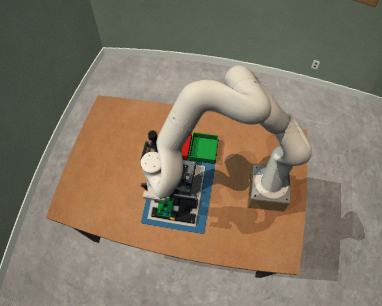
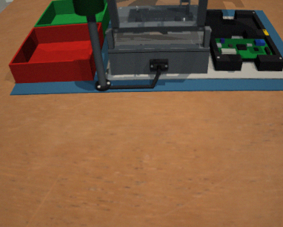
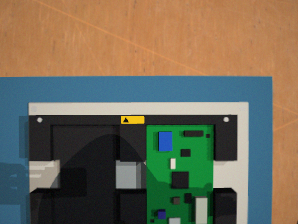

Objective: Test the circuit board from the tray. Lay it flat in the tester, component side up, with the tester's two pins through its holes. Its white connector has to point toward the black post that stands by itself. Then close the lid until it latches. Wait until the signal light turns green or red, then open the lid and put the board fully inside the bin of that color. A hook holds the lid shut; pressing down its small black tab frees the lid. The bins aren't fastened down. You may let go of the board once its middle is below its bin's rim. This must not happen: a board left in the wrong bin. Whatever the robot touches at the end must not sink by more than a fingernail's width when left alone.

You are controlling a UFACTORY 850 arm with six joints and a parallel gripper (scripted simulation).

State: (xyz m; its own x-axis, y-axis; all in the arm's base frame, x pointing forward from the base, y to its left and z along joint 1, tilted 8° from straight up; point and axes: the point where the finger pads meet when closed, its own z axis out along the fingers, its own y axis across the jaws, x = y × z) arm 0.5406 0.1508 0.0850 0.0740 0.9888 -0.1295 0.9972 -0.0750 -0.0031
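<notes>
Right now the green circuit board is 180 mm below my hand. From my hand the other things lie so: green bin 360 mm to the right, 180 mm below, 170 mm behind; then lid 180 mm to the right, 70 mm ahead, 10 mm below; then red bin 370 mm to the right, 180 mm below, 20 mm behind.
</notes>
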